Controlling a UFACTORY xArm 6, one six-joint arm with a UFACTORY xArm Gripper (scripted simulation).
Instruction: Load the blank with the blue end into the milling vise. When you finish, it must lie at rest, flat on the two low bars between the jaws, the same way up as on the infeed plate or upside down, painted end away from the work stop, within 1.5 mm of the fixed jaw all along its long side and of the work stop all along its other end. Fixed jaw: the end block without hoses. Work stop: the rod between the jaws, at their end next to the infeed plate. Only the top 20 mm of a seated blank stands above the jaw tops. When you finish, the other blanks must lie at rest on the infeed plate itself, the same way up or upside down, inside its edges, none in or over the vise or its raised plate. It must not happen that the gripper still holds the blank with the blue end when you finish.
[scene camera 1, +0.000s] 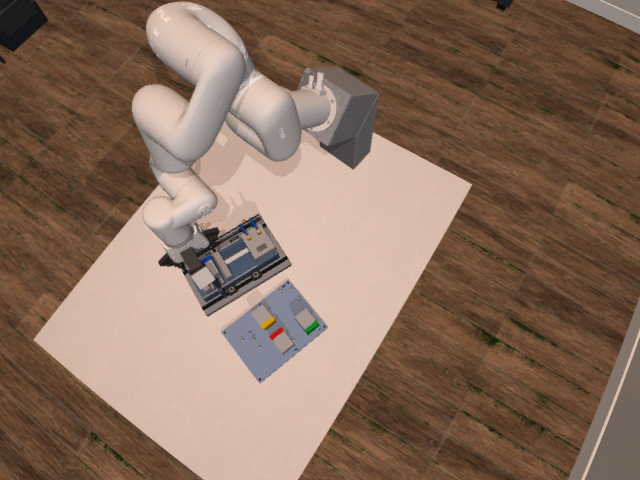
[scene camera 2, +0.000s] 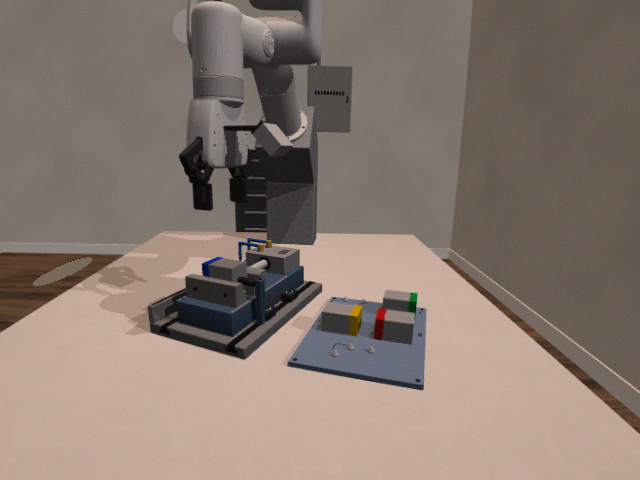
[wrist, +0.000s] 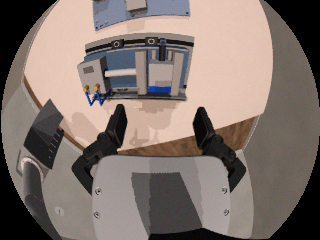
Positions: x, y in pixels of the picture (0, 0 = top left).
Scene:
my gripper: scene camera 1; scene camera 2; wrist 160, 113
same spot on my gripper: (scene camera 2: 202, 190) = (scene camera 1: 178, 266)

